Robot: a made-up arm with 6 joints. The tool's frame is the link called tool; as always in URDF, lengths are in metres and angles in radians. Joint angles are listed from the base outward. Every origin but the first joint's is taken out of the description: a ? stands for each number. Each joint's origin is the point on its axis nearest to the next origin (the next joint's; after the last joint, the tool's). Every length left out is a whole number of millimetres.
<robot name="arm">
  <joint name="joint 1" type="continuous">
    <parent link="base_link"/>
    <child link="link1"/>
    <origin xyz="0 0 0.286" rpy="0 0 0"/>
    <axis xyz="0 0 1"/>
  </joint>
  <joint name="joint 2" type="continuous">
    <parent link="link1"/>
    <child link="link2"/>
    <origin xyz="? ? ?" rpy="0 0 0"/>
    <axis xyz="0 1 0"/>
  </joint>
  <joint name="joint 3" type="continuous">
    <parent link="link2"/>
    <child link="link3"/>
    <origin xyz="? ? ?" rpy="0 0 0"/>
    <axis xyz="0 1 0"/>
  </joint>
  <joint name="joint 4" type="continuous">
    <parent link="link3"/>
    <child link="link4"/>
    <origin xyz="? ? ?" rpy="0 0 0"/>
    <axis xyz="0 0 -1"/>
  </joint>
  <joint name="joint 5" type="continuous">
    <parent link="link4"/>
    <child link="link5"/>
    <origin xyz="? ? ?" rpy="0 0 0"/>
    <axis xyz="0 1 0"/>
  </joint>
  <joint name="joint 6" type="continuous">
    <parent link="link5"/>
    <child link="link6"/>
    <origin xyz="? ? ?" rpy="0 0 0"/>
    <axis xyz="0 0 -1"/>
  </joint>
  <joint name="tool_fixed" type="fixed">
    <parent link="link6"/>
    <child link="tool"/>
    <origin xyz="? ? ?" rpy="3.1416 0 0"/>
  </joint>
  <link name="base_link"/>
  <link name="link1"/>
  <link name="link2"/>
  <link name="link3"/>
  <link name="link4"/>
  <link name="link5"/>
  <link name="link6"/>
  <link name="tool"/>
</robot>
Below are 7 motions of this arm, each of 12 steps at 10 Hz.
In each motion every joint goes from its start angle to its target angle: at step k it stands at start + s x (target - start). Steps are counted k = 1, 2, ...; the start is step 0. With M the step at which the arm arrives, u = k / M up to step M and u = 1 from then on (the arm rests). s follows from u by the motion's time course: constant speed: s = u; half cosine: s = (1 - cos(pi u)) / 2; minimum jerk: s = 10 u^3 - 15 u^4 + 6 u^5.
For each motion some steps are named. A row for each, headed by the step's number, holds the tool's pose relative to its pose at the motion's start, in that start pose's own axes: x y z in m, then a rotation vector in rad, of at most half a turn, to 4 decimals.
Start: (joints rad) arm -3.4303 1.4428 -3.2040 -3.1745 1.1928 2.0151
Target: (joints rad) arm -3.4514 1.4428 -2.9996 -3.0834 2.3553 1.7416
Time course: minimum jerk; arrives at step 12
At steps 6, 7, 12:
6: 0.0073 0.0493 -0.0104 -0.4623 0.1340 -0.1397
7: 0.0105 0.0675 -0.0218 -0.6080 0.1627 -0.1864
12: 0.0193 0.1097 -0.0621 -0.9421 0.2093 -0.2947

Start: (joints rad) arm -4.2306 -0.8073 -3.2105 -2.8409 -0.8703 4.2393
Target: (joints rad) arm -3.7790 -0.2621 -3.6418 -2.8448 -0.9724 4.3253
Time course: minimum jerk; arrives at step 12
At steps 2, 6, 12:
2: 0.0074 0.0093 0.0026 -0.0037 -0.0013 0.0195
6: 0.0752 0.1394 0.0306 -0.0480 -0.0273 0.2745
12: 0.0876 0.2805 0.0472 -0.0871 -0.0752 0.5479

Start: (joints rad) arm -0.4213 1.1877 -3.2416 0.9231 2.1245 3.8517
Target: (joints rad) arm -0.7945 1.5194 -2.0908 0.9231 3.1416 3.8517
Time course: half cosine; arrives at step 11
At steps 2, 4, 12:
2: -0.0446 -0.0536 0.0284 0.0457 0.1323 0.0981
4: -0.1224 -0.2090 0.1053 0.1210 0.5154 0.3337
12: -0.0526 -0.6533 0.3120 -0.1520 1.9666 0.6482

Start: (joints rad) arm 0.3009 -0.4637 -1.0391 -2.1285 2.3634 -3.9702
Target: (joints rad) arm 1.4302 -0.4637 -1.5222 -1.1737 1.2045 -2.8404
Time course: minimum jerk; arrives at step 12
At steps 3, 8, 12:
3: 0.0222 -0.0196 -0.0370 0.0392 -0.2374 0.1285
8: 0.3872 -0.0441 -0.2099 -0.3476 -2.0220 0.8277
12: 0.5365 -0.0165 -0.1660 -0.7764 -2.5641 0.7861

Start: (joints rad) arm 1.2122 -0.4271 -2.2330 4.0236 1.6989 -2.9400
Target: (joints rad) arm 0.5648 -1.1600 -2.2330 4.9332 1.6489 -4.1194
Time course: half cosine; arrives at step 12
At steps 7, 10, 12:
7: 0.1802 -0.3413 0.1246 -0.2427 0.2016 -0.3808
10: 0.2859 -0.5073 0.0566 -0.3235 0.1021 -0.5072
12: 0.3098 -0.5402 0.0311 -0.3289 0.0652 -0.5361

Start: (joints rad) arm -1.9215 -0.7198 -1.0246 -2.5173 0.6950 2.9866
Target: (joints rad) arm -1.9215 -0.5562 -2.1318 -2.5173 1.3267 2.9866
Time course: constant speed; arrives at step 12
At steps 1, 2, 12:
1: 0.0496 -0.0239 0.0277 0.0161 0.1204 0.0304
2: 0.1018 -0.0466 0.0503 0.0308 0.2404 0.0626
12: 0.6442 -0.1619 -0.0130 0.0937 1.4114 0.4952

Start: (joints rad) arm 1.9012 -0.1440 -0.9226 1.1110 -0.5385 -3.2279
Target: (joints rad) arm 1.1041 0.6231 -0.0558 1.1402 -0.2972 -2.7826
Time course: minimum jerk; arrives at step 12
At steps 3, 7, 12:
3: 0.0286 -0.1022 0.0350 0.1792 0.0495 -0.0031
7: 0.1499 -0.6165 -0.1170 1.1915 0.2742 0.2203
12: 0.2390 -0.7191 -0.4091 1.8346 0.4059 0.5151

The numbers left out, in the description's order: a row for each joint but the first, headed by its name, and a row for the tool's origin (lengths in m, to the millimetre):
joint 2: 0 0 0
joint 3: 0.065 0 0.346
joint 4: 0.112 0 -0.493
joint 5: 0 0 0
joint 6: 0.107 0 -0.136
tool: 0 0 0

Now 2 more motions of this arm.
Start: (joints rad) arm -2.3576 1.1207 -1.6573 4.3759 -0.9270 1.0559
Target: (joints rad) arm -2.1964 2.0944 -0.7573 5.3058 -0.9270 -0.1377
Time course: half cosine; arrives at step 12
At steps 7, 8, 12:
7: -0.4118 -0.3695 0.1735 0.3121 -0.1960 0.4516
8: -0.4688 -0.4636 0.1537 0.3538 -0.2908 0.5243
12: -0.5451 -0.6568 0.0585 0.4672 -0.5417 0.6393

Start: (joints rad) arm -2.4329 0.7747 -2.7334 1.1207 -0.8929 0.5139
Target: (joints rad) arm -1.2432 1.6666 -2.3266 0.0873 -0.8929 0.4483
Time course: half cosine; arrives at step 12
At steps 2, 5, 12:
2: -0.0518 0.0572 -0.0458 -0.0466 -0.0964 -0.0636
5: -0.2514 0.2523 -0.3750 -0.1634 -0.6391 -0.3047
12: -0.0951 0.2834 -1.3060 0.1660 -2.0529 -0.4220

